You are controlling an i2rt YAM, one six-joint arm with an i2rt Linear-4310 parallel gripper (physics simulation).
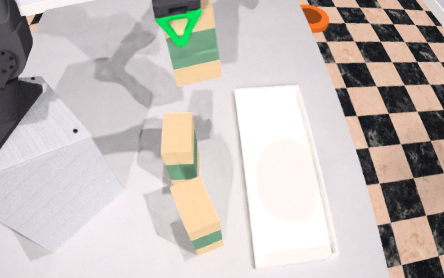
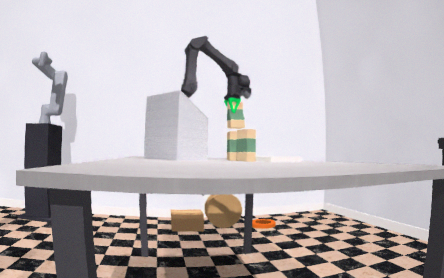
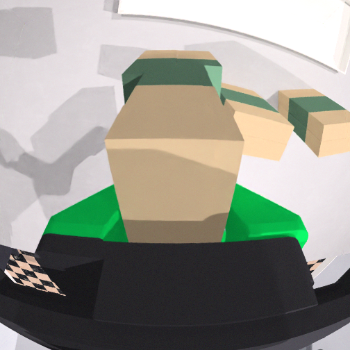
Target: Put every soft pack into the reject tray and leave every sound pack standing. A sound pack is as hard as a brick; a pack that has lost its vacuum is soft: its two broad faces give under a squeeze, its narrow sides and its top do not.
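Places are measured from the arm's base along level axes (x left, y ahead, z down), in centimetres.
Pixels of known places: gripper, fingertip midpoint: (image 1: 180, 40) (image 2: 232, 113); arm's base, origin of the base link: (image 1: 2, 116) (image 2: 177, 107).
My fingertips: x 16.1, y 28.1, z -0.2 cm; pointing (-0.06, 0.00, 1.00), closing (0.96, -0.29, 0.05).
For each thing: its top centre in the pictures, then the offset to it from my fingertips.
- tan pack with a green band, middle of its top: (image 1: 187, 7) (image 2: 235, 101) dx +0.4, dy +1.7, dz -6.3 cm
- second pack, middle of its top: (image 1: 176, 131) (image 2: 233, 131) dx -10.9, dy -0.5, dz +10.8 cm
- third pack, middle of its top: (image 1: 193, 203) (image 2: 246, 129) dx -23.6, dy +3.8, dz +10.8 cm
My gripper (image 1: 182, 29) (image 2: 233, 105) (image 3: 174, 172) is shut on a tan pack with a green band (image 1: 195, 49) (image 2: 235, 120) (image 3: 175, 112), holding it upright above the table. Its green fingers are on opposite sides of the pack; the pads' contact is hidden. A second pack (image 1: 178, 137) (image 2: 232, 145) (image 3: 261, 131) stands in the middle of the table. A third pack (image 1: 196, 207) (image 2: 246, 145) (image 3: 327, 122) stands beside it, turned at an angle. The white reject tray (image 1: 270, 115) (image 2: 286, 159) (image 3: 250, 15) lies alongside the two standing packs, with no pack in it.
A grey metal block (image 1: 60, 185) (image 2: 175, 127) with the arm's base stands on the other side of the packs from the tray. The table edge (image 2: 225, 184) runs beyond the tray. An orange ring (image 1: 324, 25) (image 2: 263, 227) lies on the floor.
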